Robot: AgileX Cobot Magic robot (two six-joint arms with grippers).
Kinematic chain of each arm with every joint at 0, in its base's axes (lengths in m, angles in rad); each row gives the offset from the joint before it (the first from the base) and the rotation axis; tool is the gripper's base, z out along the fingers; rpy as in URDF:
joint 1: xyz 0 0 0.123 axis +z
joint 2: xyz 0 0 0 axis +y
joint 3: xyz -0.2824 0 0.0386 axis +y
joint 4: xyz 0.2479 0 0.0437 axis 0.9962 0 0.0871
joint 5: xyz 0 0 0 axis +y
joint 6: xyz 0.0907 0 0.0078 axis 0.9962 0 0.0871
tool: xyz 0 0 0 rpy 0 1.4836 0
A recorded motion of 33 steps. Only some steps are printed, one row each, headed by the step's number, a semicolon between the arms.
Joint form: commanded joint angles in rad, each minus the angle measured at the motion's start. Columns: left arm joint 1, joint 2, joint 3, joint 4, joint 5, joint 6; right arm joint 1, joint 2, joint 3, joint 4, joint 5, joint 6.
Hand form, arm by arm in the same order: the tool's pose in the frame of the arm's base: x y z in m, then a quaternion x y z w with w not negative. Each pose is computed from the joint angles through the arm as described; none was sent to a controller.
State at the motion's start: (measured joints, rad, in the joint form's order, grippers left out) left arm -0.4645 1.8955 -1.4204 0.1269 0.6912 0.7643; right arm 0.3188 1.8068 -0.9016 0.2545 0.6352 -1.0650
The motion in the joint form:
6: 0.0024 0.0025 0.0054 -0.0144 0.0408 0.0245; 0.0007 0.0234 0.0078 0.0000 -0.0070 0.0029
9: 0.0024 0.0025 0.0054 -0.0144 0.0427 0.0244; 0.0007 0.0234 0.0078 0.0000 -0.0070 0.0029
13: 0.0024 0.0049 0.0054 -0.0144 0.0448 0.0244; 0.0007 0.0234 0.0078 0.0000 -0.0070 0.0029
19: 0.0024 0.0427 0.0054 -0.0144 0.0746 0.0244; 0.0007 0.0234 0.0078 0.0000 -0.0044 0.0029
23: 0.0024 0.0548 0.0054 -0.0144 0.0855 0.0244; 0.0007 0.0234 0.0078 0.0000 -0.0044 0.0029
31: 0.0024 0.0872 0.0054 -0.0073 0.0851 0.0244; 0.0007 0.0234 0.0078 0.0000 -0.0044 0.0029
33: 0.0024 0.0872 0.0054 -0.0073 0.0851 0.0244; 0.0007 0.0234 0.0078 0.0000 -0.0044 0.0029
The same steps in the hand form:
6: 0.3667 -0.1750 0.2196 0.59664 0.77059 0.08091 0.20897; 0.2820 0.1075 0.1228 -0.55495 0.82680 0.05708 0.07192
9: 0.3665 -0.1749 0.2196 0.59668 0.77082 0.08078 0.20805; 0.2820 0.1075 0.1228 -0.55495 0.82680 0.05708 0.07192
13: 0.3666 -0.1749 0.2185 0.59698 0.77121 0.08042 0.20589; 0.2820 0.1075 0.1228 -0.55495 0.82680 0.05708 0.07192
19: 0.3674 -0.1751 0.2021 0.60108 0.77657 0.07491 0.17329; 0.2818 0.1075 0.1228 -0.55506 0.82678 0.05767 0.07076
23: 0.3674 -0.1750 0.1968 0.60229 0.77821 0.07306 0.16214; 0.2818 0.1075 0.1228 -0.55506 0.82678 0.05767 0.07076
31: 0.3696 -0.1756 0.1837 0.60603 0.77850 0.07277 0.14619; 0.2818 0.1075 0.1228 -0.55506 0.82678 0.05767 0.07076
33: 0.3696 -0.1756 0.1837 0.60603 0.77850 0.07277 0.14619; 0.2818 0.1075 0.1228 -0.55506 0.82678 0.05767 0.07076

